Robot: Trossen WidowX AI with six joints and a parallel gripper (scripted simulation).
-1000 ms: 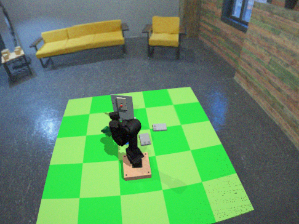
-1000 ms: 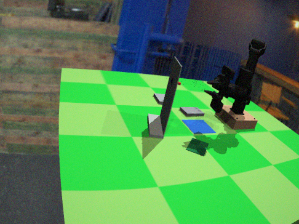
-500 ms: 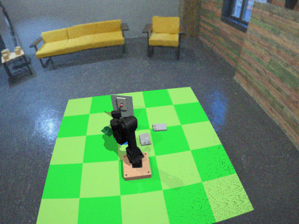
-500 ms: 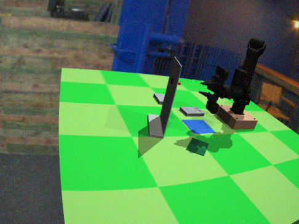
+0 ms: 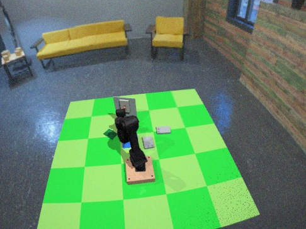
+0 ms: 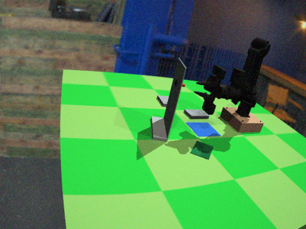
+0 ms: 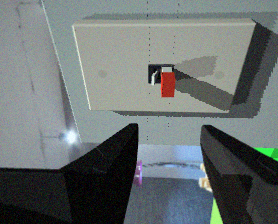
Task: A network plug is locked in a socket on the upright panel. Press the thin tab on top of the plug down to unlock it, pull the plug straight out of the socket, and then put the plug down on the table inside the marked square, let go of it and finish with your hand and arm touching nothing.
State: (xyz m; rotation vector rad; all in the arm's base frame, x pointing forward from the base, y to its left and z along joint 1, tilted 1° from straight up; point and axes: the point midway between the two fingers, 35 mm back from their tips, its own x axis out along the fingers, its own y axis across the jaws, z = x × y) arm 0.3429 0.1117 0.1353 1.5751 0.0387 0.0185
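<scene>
The network plug is 60 mm ahead of my gripper tip and 10 mm to the right of it. Round my gripper tip: blue square: 120 mm behind, 40 mm to the right, 190 mm below; then grey panel: 80 mm ahead, 20 mm to the right, 70 mm below.
</scene>
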